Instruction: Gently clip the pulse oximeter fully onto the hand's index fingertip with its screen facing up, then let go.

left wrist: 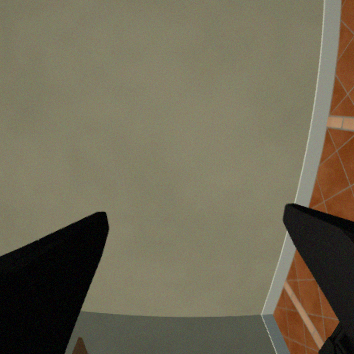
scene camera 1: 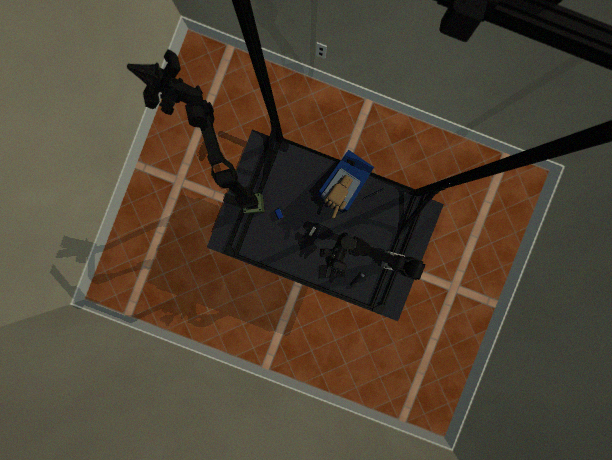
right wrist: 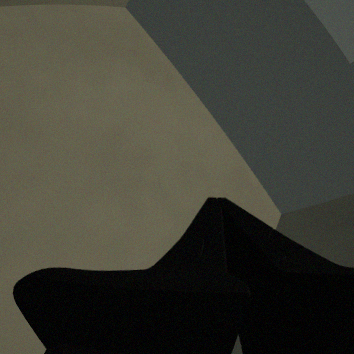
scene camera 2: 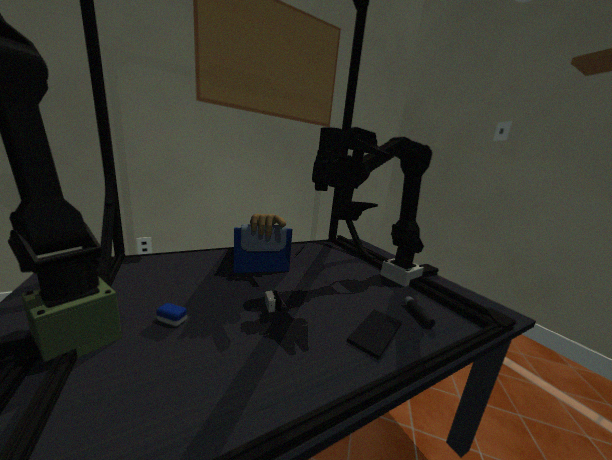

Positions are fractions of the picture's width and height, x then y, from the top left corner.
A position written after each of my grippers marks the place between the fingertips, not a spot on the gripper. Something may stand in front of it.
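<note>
There is my left gripper (scene camera 2: 0.62, 0.39), and the left wrist view shows me the same gripper (left wrist: 0.56, 0.61); it is open and holds nothing. My right gripper (scene camera 1: 0.21, 0.14), which I can find in the right wrist view too, as the gripper (right wrist: 0.61, 0.58), is empty as well. That right gripper is shut.
</note>
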